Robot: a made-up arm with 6 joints. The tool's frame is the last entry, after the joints.
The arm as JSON. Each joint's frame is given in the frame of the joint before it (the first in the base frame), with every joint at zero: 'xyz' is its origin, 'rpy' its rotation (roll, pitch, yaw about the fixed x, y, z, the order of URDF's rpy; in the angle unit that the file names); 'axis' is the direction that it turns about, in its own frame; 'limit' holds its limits. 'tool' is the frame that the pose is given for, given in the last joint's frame.
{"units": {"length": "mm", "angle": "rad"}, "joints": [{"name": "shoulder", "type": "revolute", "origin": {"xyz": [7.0, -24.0, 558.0], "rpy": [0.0, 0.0, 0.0]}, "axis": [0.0, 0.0, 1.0], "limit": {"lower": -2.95, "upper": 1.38}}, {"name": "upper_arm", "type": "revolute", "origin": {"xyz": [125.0, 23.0, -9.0], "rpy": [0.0, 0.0, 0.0]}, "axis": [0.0, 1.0, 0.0], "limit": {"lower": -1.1, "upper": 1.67}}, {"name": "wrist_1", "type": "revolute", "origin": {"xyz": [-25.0, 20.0, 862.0], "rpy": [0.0, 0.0, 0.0]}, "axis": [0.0, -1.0, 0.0], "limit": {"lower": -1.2, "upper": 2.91}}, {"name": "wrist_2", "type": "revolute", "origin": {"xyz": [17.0, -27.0, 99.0], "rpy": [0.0, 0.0, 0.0]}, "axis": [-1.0, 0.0, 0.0], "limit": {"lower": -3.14, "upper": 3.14}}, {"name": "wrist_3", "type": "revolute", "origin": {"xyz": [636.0, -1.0, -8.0], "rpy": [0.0, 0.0, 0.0]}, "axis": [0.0, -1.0, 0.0], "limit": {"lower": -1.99, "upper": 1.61}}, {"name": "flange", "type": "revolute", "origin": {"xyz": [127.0, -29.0, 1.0], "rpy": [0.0, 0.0, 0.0]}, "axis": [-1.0, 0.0, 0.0], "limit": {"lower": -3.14, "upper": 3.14}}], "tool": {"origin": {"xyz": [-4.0, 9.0, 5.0], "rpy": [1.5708, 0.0, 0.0]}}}
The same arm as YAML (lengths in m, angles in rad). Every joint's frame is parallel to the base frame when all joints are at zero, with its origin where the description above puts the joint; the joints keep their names.
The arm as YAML. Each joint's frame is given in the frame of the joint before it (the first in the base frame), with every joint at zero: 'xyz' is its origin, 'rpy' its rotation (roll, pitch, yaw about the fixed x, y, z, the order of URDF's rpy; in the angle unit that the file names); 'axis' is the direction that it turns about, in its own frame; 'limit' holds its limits. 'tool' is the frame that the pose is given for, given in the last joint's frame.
units:
  length: m
  angle: rad
joints:
  - name: shoulder
    type: revolute
    origin:
      xyz: [0.007, -0.024, 0.558]
      rpy: [0.0, 0.0, 0.0]
    axis: "+z"
    limit:
      lower: -2.95
      upper: 1.38
  - name: upper_arm
    type: revolute
    origin:
      xyz: [0.125, 0.023, -0.009]
      rpy: [0.0, 0.0, 0.0]
    axis: "+y"
    limit:
      lower: -1.1
      upper: 1.67
  - name: wrist_1
    type: revolute
    origin:
      xyz: [-0.025, 0.02, 0.862]
      rpy: [0.0, 0.0, 0.0]
    axis: "-y"
    limit:
      lower: -1.2
      upper: 2.91
  - name: wrist_2
    type: revolute
    origin:
      xyz: [0.017, -0.027, 0.099]
      rpy: [0.0, 0.0, 0.0]
    axis: "-x"
    limit:
      lower: -3.14
      upper: 3.14
  - name: wrist_3
    type: revolute
    origin:
      xyz: [0.636, -0.001, -0.008]
      rpy: [0.0, 0.0, 0.0]
    axis: "-y"
    limit:
      lower: -1.99
      upper: 1.61
  - name: flange
    type: revolute
    origin:
      xyz: [0.127, -0.029, 0.001]
      rpy: [0.0, 0.0, 0.0]
    axis: "-x"
    limit:
      lower: -3.14
      upper: 3.14
tool:
  origin:
    xyz: [-0.004, 0.009, 0.005]
    rpy: [1.5708, 0.0, 0.0]

